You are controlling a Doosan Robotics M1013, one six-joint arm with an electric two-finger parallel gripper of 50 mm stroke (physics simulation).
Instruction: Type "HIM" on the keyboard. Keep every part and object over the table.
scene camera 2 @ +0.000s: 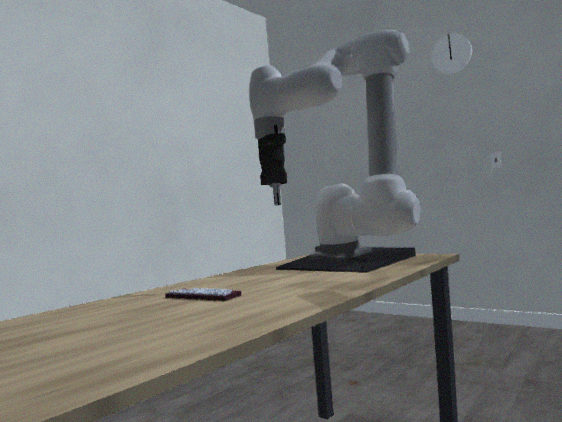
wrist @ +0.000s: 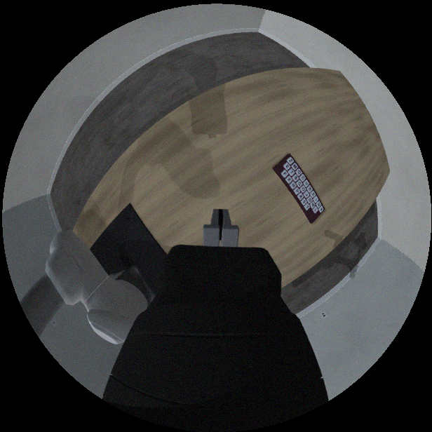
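Pixels of known places: gripper, between the fingertips: [scene camera 2: 277, 205]; arm's base, origin of its link: [scene camera 2: 340, 255].
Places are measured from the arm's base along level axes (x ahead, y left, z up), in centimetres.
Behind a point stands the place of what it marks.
A small dark red keyboard [scene camera 2: 203, 294] {x 68.5, y 13.4, z -1.1 cm} [wrist: 300, 190] with rows of white keys lies flat on the wooden table [scene camera 2: 125, 345] {x 97.7, y 36.8, z -2.5 cm} [wrist: 250, 120]. In the wrist view it lies to the upper right of the fingertips, at a slant; its letters are small and hard to read. My gripper [scene camera 2: 277, 204] {x 43.7, y 17.2, z 20.8 cm} [wrist: 219, 218] points down, high above the table, between the keyboard and the arm's base in scene camera 2. Its fingers are shut with nothing between them. It is well apart from the keyboard.
The arm's base stands on a black plate [scene camera 2: 320, 263] {x 14.3, y 3.0, z -1.1 cm} [wrist: 125, 230] at the far end of the table. A pale wall [scene camera 2: 125, 150] rises behind the table's far long side. The table's near edge [scene camera 2: 280, 334] {x 74.1, y 51.9, z -3.6 cm} drops to the floor.
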